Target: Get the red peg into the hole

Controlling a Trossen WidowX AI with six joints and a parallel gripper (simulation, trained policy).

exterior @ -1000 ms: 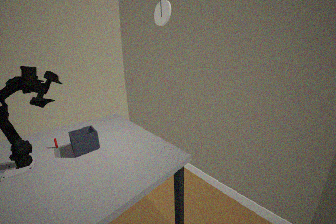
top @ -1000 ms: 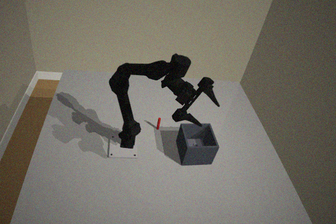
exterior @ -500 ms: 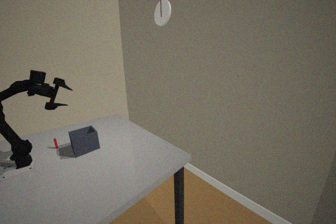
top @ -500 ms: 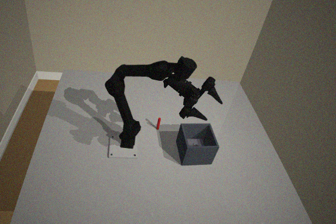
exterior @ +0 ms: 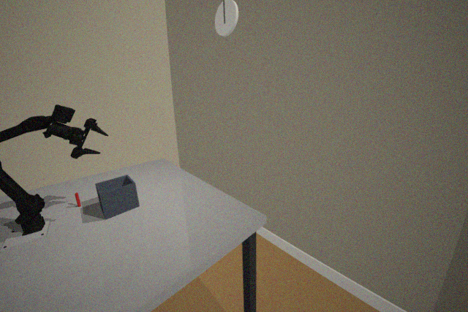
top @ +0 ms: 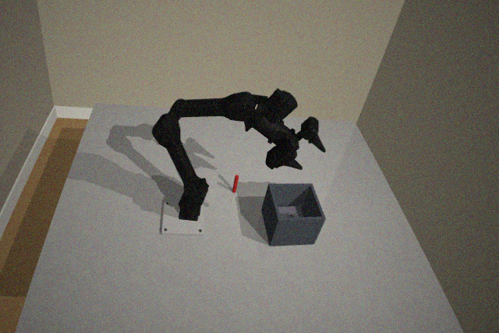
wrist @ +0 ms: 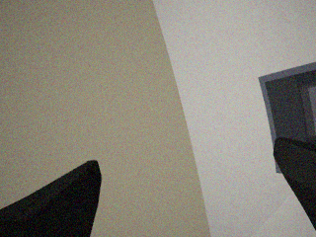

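Right now my gripper tip is 320 mm above the red peg, 200 mm to the right of it and 180 mm past it. From my gripper tip the other things lie so: plate: 320 mm below, 50 mm to the left, 10 mm ahead.
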